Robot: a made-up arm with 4 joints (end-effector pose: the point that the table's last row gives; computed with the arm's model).
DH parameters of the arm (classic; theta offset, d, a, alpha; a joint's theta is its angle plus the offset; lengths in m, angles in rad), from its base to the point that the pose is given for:
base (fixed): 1.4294 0 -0.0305 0
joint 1: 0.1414 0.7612 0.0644 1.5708
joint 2: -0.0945 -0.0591 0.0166 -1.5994
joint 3: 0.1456 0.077 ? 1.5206
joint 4: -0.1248 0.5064 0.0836 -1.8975
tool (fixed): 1.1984 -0.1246 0 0
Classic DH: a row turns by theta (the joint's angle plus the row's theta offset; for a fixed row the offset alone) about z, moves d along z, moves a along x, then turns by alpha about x.
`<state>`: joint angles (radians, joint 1 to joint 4).
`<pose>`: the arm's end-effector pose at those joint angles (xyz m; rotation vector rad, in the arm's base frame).
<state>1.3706 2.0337 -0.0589 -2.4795</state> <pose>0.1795 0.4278 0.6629 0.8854 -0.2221 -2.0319</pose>
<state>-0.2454 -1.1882 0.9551 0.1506</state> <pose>0.1313 0.1598 0.2204 -0.4007 -1.1596 -2.3004</pose>
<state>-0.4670 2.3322 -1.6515 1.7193</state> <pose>0.2039 0.1207 0.2362 0.4570 -1.3442 -1.1497</pose>
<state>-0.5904 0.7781 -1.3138 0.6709</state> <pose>0.0824 -0.4499 0.5382 -0.3079 -0.7669 0.6517</pose>
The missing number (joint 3, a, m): 0.0318
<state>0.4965 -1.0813 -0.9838 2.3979</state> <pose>0.2174 0.2837 1.1721 0.8076 1.9795 -2.1253</pose>
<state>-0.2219 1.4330 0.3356 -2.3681</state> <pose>0.4397 -0.1859 0.9681 -1.0344 1.3921 1.9765</pose>
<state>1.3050 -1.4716 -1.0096 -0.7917</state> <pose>0.0349 0.2620 1.1718 -2.4252 1.3349 1.0021</pose>
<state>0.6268 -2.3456 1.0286 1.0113</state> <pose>0.1745 -0.2997 0.3082 -0.3424 -2.0543 -1.8972</pose>
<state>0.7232 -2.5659 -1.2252 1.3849</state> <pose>-0.0634 0.5543 0.7970 1.8825 -0.3639 -1.2715</pose>
